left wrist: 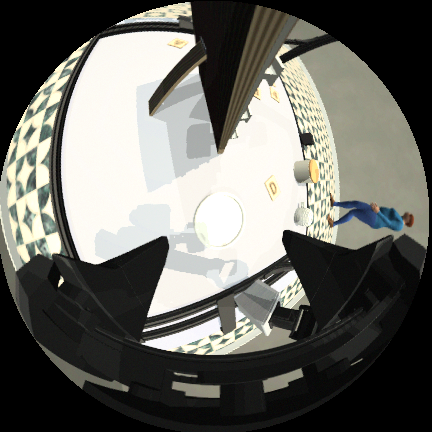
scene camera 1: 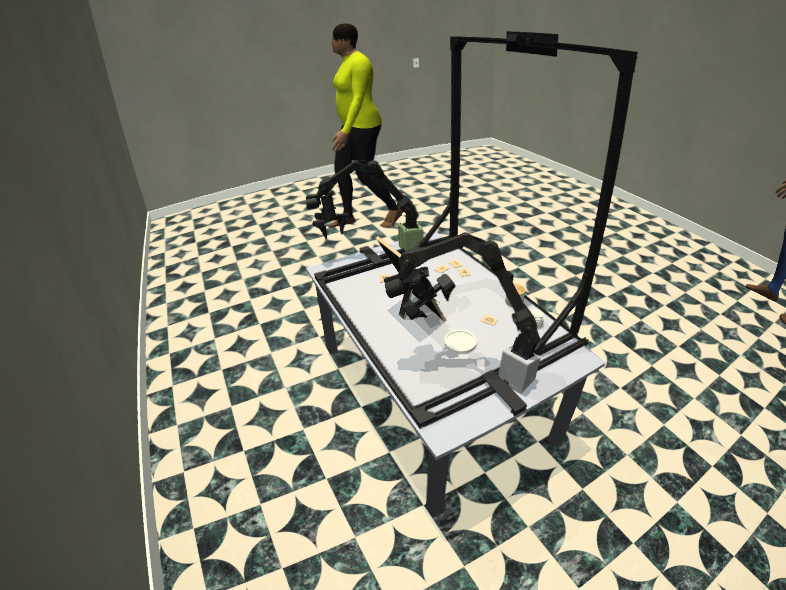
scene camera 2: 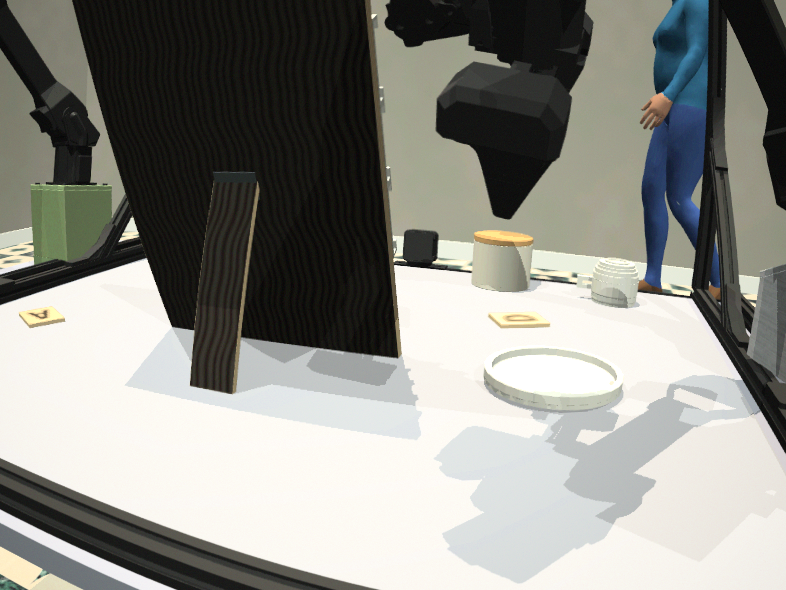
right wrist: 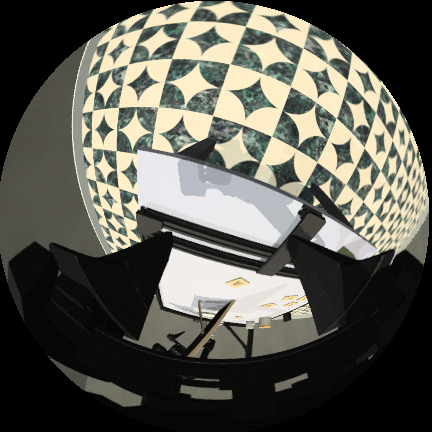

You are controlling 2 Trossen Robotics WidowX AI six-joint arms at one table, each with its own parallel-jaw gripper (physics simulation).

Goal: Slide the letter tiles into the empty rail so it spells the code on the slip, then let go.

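Where they show: left gripper, between the fingertips: (left wrist: 226, 239) (scene camera 1: 436, 308) (scene camera 2: 517, 177) (right wrist: 190, 335); right gripper, between the fingertips: (scene camera 1: 334, 236) (right wrist: 232, 239); left arm's base, origin of its link: (left wrist: 274, 315) (scene camera 1: 522, 353); right arm's base, origin of its link: (scene camera 1: 410, 225) (scene camera 2: 70, 184).
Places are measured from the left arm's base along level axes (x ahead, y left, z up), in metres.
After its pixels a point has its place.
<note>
A tall dark board (scene camera 2: 253, 114) @[x 0.510, y 0.012, z 0.090 m] (left wrist: 215, 55) @[x 0.466, y 0.011, z 0.068 m] leans on a rear strut; small rail ends (scene camera 2: 388, 178) @[x 0.409, y -0.012, z 0.042 m] stick out past its edge. Its front face and the slip are hidden. An A tile (scene camera 1: 383, 278) @[x 0.799, y -0.115, z -0.116 m] (scene camera 2: 41, 316) @[x 0.792, y -0.116, z -0.116 m] (left wrist: 178, 43) @[x 0.787, y -0.120, z -0.116 m] (right wrist: 237, 282) @[x 0.802, y -0.123, z -0.116 m] lies flat on the strut side. A D tile (scene camera 1: 489, 320) @[x 0.261, y -0.192, z -0.115 m] (scene camera 2: 518, 318) @[x 0.264, y -0.195, z -0.116 m] (left wrist: 273, 188) @[x 0.259, y -0.198, z -0.116 m] lies beyond the round dish. Three tiles, one of them here (scene camera 1: 455, 263) @[x 0.639, y -0.441, z -0.115 m], lie farther back. My left gripper (scene camera 1: 432, 299) @[x 0.325, y 0.061, z 0.053 m] (left wrist: 226, 239) @[x 0.325, y 0.061, z 0.053 m] is open and empty, above the table beside the board. My right gripper (scene camera 1: 334, 231) @[x 1.116, y -0.088, z 0.003 m] (right wrist: 232, 239) @[x 1.116, y -0.088, z 0.003 m] is open and empty, raised outside the table's far-left end.
The white round dish (scene camera 1: 460, 351) @[x 0.228, y 0.035, z -0.107 m] (scene camera 2: 552, 401) @[x 0.281, y 0.047, z -0.109 m] stands near the left arm's base. A jar with an orange lid (scene camera 2: 501, 263) @[x 0.264, y -0.333, z -0.083 m] (left wrist: 306, 171) @[x 0.265, y -0.333, z -0.066 m], a ribbed white jar (scene camera 2: 614, 282) @[x 0.123, y -0.276, z -0.088 m] (left wrist: 303, 216) @[x 0.128, y -0.280, z -0.079 m] and a black box (scene camera 2: 420, 246) @[x 0.364, y -0.466, z -0.089 m] stand along the back edge. Black rails border the table.
</note>
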